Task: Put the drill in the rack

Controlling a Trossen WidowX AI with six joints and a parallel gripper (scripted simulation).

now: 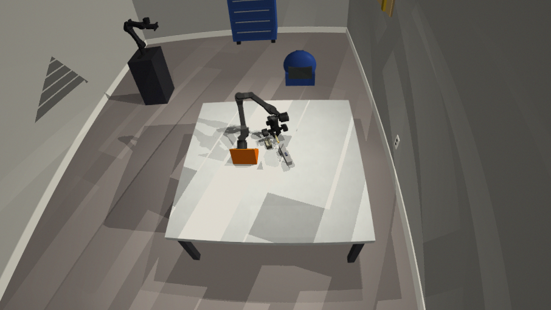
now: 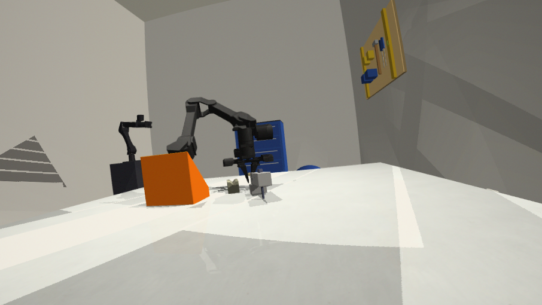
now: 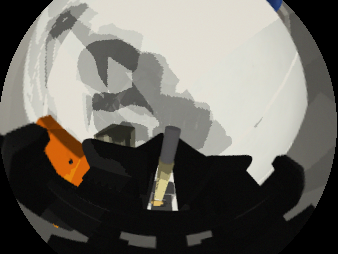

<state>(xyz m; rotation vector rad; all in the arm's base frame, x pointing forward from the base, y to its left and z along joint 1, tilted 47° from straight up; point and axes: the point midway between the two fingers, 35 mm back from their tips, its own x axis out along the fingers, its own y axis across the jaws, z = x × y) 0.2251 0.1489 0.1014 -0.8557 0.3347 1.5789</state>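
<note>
Now: gripper tip 6 cm to the left of the rack and 5 cm past it. The rest, counted from my gripper tip: blue drill (21 cm to the right, 9 cm ahead, 4 cm above).
</note>
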